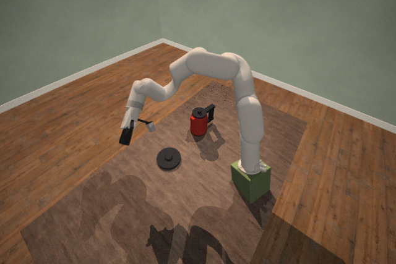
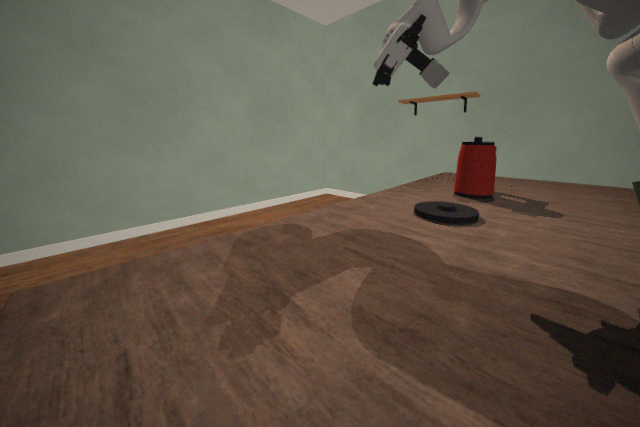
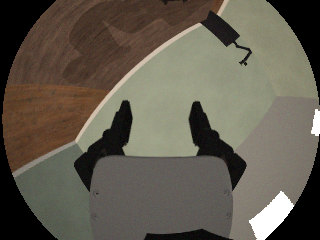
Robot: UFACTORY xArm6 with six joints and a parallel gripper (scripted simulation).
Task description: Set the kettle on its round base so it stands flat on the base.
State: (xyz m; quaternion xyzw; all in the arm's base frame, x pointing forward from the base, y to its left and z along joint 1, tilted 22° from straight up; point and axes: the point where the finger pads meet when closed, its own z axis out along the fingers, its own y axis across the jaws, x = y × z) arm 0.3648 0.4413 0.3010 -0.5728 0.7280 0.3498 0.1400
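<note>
The red kettle is 30 mm behind my hand, 520 mm to the right of it and 230 mm below it. Also, from my hand: round kettle base 40 mm behind, 180 mm to the right, 320 mm below.
</note>
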